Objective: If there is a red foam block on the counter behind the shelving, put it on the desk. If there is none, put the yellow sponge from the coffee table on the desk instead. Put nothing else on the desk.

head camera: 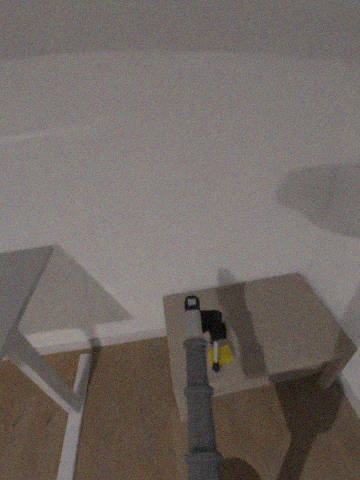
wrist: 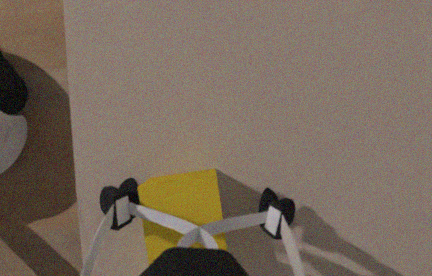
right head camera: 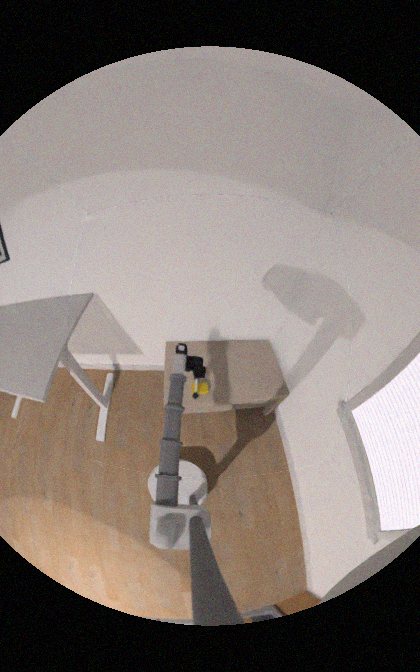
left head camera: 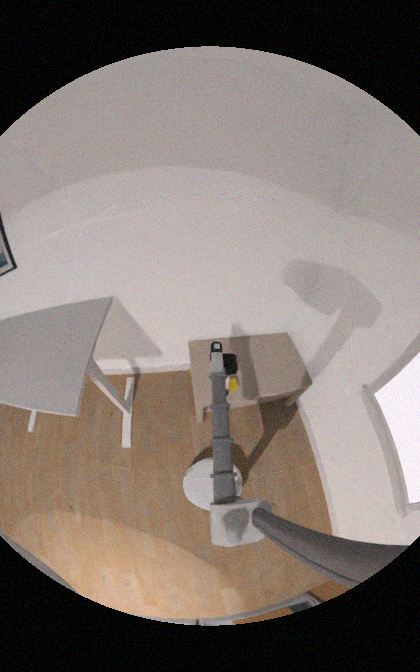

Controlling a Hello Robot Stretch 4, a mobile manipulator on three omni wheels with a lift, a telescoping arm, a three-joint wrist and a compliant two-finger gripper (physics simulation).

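Frame: origin at the robot's base, x ahead, y left, z up, level; metres.
Seen in the pictures: gripper, fingertip midpoint: (head camera: 214,356) (wrist: 198,198).
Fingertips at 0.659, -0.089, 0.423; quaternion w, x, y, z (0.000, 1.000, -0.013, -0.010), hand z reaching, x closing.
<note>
A point is followed by its place in that frame, as x, y, z.
The yellow sponge (head camera: 225,354) {0.644, -0.137, 0.467} (left head camera: 233,384) (right head camera: 202,388) (wrist: 181,195) {0.647, -0.076, 0.467} lies on the coffee table (head camera: 305,320) {0.815, -0.601, 0.422} (left head camera: 280,360) (right head camera: 255,370) (wrist: 300,100) {0.752, 0.011, 0.422}, near its left end. My gripper (wrist: 198,198) {0.659, -0.088, 0.423} is open above the sponge, pointing down. In the wrist view the sponge shows between the two fingertips, closer to the left one, and its lower part is hidden by the gripper. The fingers do not hold it. The desk (head camera: 20,280) {0.756, 0.688, 0.922} (left head camera: 55,350) (right head camera: 40,335) stands to the left of the coffee table. The counter, the shelving and a red foam block do not show in these views.
A round white object (left head camera: 197,484) (right head camera: 192,477) stands on the floor below my arm (head camera: 200,415) {0.296, -0.001, 0.839} (left head camera: 222,425) (right head camera: 172,425). A wall runs behind the desk and coffee table. A window (left head camera: 402,425) (right head camera: 390,450) is at the right. The desk has white legs (head camera: 75,415) near the coffee table.
</note>
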